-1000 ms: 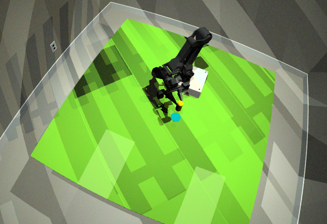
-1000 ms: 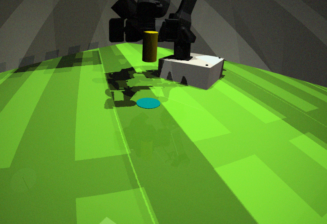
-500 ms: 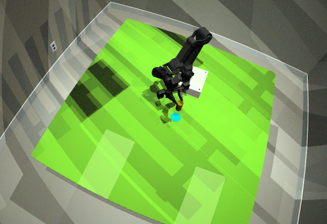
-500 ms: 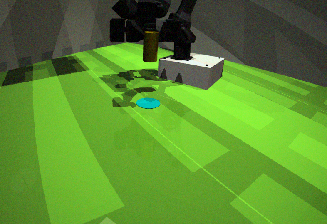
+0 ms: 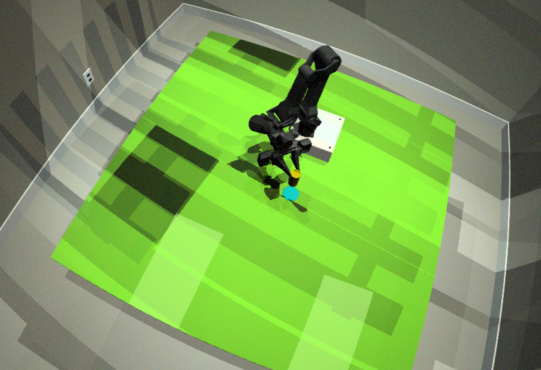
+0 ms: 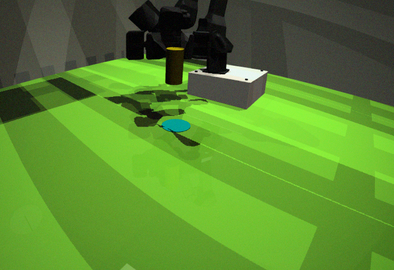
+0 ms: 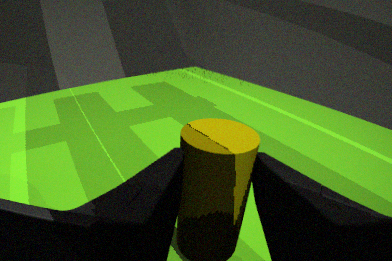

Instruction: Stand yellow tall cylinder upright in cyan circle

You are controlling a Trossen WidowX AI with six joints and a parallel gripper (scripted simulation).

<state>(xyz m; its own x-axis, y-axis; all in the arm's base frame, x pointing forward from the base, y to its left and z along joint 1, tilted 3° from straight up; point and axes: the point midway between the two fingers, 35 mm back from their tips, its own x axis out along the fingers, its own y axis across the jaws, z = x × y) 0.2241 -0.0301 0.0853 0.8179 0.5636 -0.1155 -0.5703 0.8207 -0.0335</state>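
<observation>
Now: gripper tip 10 mm to the right of the cyan circle and 150 mm above it. Round my gripper tip: yellow cylinder: 20 mm below.
</observation>
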